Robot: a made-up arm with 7 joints. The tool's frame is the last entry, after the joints.
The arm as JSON. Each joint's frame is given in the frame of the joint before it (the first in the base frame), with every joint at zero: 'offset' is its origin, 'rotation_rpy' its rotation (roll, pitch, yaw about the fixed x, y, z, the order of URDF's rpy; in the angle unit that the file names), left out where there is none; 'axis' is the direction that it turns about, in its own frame. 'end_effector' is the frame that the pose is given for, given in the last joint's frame.
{
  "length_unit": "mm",
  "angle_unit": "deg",
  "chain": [
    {
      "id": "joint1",
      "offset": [
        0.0,
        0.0,
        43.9
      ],
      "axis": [
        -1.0,
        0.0,
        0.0
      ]
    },
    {
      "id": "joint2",
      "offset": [
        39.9,
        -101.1,
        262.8
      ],
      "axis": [
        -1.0,
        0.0,
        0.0
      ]
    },
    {
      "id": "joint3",
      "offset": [
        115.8,
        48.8,
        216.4
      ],
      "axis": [
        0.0,
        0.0,
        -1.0
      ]
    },
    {
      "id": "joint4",
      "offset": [
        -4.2,
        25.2,
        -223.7
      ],
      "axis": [
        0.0,
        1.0,
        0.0
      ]
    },
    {
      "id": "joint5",
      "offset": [
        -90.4,
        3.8,
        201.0
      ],
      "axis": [
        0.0,
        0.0,
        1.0
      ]
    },
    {
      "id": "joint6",
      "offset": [
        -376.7,
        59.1,
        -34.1
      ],
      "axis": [
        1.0,
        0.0,
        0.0
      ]
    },
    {
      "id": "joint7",
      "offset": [
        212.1,
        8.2,
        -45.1
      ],
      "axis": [
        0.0,
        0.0,
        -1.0
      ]
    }
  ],
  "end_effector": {
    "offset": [
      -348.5,
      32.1,
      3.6
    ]
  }
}
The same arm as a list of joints. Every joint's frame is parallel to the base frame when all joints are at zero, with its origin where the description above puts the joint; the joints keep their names.
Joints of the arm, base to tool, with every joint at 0 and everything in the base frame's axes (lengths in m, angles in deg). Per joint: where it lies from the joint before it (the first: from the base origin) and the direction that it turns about. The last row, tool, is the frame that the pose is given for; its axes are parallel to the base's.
joint1: origin 0 0 0.0439 axis -x
joint2: origin 0.0399 -0.1011 0.2628 axis -x
joint3: origin 0.1158 0.0488 0.2164 axis -z
joint4: origin -0.0042 0.0252 -0.2237 axis +y
joint5: origin -0.0904 0.0038 0.201 axis +z
joint6: origin -0.3767 0.0591 -0.0341 axis +x
joint7: origin 0.2121 0.0082 -0.0451 axis -z
tool: origin -0.3485 0.0321 0.0036

